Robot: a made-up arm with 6 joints.
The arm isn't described. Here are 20 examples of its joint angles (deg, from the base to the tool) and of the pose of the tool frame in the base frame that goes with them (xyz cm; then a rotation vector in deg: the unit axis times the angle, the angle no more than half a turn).
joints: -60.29 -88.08 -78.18 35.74 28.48 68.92
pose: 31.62 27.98 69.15 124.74 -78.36 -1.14
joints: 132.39 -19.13 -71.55 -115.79 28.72 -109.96
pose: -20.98 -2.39 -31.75 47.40 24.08 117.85
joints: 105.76 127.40 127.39 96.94 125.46 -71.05
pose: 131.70 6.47 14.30 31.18 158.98 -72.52
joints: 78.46 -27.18 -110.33 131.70 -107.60 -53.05
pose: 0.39 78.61 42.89 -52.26 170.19 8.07
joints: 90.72 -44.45 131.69 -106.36 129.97 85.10
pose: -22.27 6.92 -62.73 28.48 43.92 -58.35
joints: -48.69 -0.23 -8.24 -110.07 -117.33 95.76
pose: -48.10 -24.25 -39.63 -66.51 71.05 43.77
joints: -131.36 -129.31 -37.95 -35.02 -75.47 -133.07
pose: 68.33 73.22 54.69 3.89 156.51 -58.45
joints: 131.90 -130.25 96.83 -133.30 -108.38 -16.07
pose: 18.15 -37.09 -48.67 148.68 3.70 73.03
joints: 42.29 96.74 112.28 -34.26 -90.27 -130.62
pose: -0.27 -51.42 -73.62 -96.75 -31.86 -139.36
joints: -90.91 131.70 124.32 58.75 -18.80 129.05
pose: -25.50 5.54 85.70 -143.65 -79.51 40.06
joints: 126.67 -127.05 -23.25 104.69 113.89 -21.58
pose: -16.02 -3.91 -66.31 -114.87 -64.69 -4.09
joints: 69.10 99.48 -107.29 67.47 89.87 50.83
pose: 63.70 29.38 -37.82 -162.76 10.07 19.64
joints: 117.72 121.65 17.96 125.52 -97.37 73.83
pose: 40.49 12.83 -55.30 -21.42 101.15 -129.45
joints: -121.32 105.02 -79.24 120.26 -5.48 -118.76
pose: -9.72 -24.31 91.93 -104.49 -95.06 -20.69
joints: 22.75 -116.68 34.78 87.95 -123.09 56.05
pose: -37.85 -3.47 56.26 119.10 9.95 13.55
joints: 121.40 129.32 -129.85 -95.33 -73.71 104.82
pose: 86.10 73.19 -22.56 35.27 4.13 -21.11
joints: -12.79 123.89 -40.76 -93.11 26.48 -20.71
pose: -57.45 39.57 -23.39 -72.52 102.71 -124.97
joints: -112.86 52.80 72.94 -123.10 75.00 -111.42
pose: -11.56 26.85 85.81 -16.48 151.73 -35.19
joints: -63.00 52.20 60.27 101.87 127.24 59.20
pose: -70.97 0.95 -15.20 -5.72 157.62 -59.23
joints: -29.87 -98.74 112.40 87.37 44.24 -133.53
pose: -22.92 52.00 109.50 -9.65 147.27 -70.12
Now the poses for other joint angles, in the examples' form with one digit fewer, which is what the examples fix.
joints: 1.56 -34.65 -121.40 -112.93 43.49 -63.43
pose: -23.6 -5.7 51.7 -147.8 -91.7 0.0
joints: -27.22 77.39 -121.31 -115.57 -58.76 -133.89
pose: -55.8 27.9 -83.5 -31.1 1.8 -8.2
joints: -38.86 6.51 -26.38 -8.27 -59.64 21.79
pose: -29.7 20.0 -38.3 -31.4 28.6 13.4
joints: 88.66 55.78 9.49 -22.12 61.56 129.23
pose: 41.8 -54.8 31.0 30.2 -157.2 -75.2
